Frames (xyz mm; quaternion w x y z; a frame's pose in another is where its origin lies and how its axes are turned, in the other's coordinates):
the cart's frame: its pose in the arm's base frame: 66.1 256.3 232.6 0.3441 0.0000 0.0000 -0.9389
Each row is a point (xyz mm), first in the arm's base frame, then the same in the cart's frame.
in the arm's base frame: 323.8 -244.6 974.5
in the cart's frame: 127.0 548.8 741.9
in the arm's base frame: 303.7 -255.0 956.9
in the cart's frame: 149.1 543.7 724.3
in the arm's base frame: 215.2 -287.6 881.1
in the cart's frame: 237.7 511.4 648.5
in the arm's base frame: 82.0 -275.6 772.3
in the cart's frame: 331.6 416.2 539.7
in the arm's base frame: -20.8 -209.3 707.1
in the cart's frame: 367.2 299.2 474.5
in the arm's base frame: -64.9 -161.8 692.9
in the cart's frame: 370.1 234.4 460.3
